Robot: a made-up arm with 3 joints. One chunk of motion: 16 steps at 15 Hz.
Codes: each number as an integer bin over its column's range. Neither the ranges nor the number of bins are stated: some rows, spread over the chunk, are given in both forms.
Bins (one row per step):
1: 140 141 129 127 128 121
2: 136 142 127 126 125 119
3: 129 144 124 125 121 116
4: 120 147 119 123 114 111
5: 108 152 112 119 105 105
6: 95 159 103 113 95 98
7: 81 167 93 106 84 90
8: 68 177 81 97 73 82
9: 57 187 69 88 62 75
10: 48 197 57 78 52 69
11: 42 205 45 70 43 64
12: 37 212 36 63 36 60
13: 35 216 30 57 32 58
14: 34 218 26 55 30 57
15: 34 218 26 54 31 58
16: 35 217 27 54 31 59
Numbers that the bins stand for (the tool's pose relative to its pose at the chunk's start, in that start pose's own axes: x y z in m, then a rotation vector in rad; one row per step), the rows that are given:
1: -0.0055 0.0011 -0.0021 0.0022 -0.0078 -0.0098
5: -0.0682 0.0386 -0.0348 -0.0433 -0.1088 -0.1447
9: -0.1682 0.1580 -0.1174 -0.2196 -0.2977 -0.3976
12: -0.2075 0.2433 -0.1808 -0.3618 -0.4119 -0.5241
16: -0.2114 0.2604 -0.1981 -0.4129 -0.4338 -0.5325
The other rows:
2: -0.0133 0.0045 -0.0060 -0.0035 -0.0210 -0.0267
3: -0.0271 0.0113 -0.0117 -0.0092 -0.0385 -0.0520
4: -0.0447 0.0215 -0.0213 -0.0206 -0.0693 -0.0941
6: -0.0937 0.0625 -0.0521 -0.0775 -0.1527 -0.2037
7: -0.1212 0.0898 -0.0713 -0.1173 -0.2011 -0.2712
8: -0.1467 0.1239 -0.0944 -0.1684 -0.2494 -0.3386
10: -0.1859 0.1921 -0.1405 -0.2765 -0.3416 -0.4482
11: -0.1976 0.2194 -0.1635 -0.3220 -0.3811 -0.4904
13: -0.2114 0.2569 -0.1924 -0.3959 -0.4295 -0.5410
14: -0.2133 0.2638 -0.2000 -0.4073 -0.4382 -0.5494
15: -0.2133 0.2638 -0.2000 -0.4129 -0.4338 -0.5410

